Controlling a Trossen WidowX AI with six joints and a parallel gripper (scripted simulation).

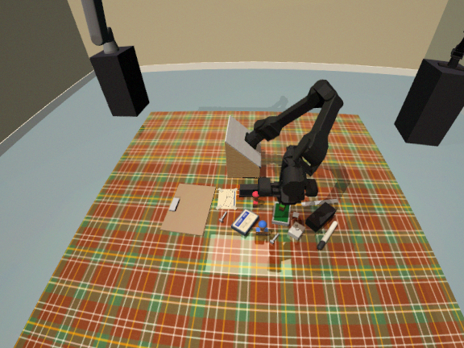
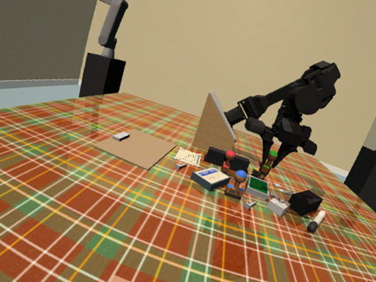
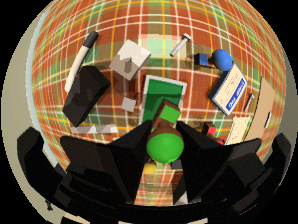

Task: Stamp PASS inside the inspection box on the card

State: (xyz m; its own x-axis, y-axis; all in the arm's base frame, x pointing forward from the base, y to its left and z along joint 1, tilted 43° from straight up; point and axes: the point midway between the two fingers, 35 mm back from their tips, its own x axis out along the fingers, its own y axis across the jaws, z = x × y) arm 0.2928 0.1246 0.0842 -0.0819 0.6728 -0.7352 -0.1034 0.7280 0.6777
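My gripper tip is now 7 cm above the green ink pad. Also, from my gripper tip: small white box (6 cm ahead, 5 cm to the left, 6 cm below); yellow stamp (10 cm behind, 1 cm to the left, 6 cm below); green stamp (right at my gripper tip).
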